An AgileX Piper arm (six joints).
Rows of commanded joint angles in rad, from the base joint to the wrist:
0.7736 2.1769 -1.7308 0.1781 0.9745 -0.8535
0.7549 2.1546 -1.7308 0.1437 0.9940 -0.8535
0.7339 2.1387 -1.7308 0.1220 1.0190 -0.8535
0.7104 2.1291 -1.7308 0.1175 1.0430 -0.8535
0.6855 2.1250 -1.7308 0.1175 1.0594 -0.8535
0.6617 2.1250 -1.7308 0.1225 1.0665 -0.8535
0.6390 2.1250 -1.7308 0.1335 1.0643 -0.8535
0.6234 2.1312 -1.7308 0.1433 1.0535 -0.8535
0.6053 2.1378 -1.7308 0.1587 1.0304 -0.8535
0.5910 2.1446 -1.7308 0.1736 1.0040 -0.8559
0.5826 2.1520 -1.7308 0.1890 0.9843 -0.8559
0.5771 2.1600 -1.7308 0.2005 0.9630 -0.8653
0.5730 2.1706 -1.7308 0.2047 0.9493 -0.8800
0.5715 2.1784 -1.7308 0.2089 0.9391 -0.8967
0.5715 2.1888 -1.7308 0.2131 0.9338 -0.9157
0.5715 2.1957 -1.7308 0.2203 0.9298 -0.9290
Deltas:
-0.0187 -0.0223 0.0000 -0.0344 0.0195 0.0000
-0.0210 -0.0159 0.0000 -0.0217 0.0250 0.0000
-0.0235 -0.0096 0.0000 -0.0045 0.0240 0.0000
-0.0249 -0.0041 0.0000 0.0000 0.0164 0.0000
-0.0238 0.0000 0.0000 0.0050 0.0071 0.0000
-0.0227 0.0000 0.0000 0.0110 -0.0022 0.0000
-0.0156 0.0062 0.0000 0.0098 -0.0108 0.0000
-0.0181 0.0066 0.0000 0.0154 -0.0231 0.0000
-0.0143 0.0068 0.0000 0.0149 -0.0264 -0.0024
-0.0084 0.0074 0.0000 0.0154 -0.0197 0.0000
-0.0055 0.0080 0.0000 0.0115 -0.0213 -0.0094
-0.0041 0.0106 0.0000 0.0042 -0.0137 -0.0147
-0.0015 0.0078 0.0000 0.0042 -0.0102 -0.0167
0.0000 0.0104 0.0000 0.0042 -0.0053 -0.0190
0.0000 0.0069 0.0000 0.0072 -0.0040 -0.0133

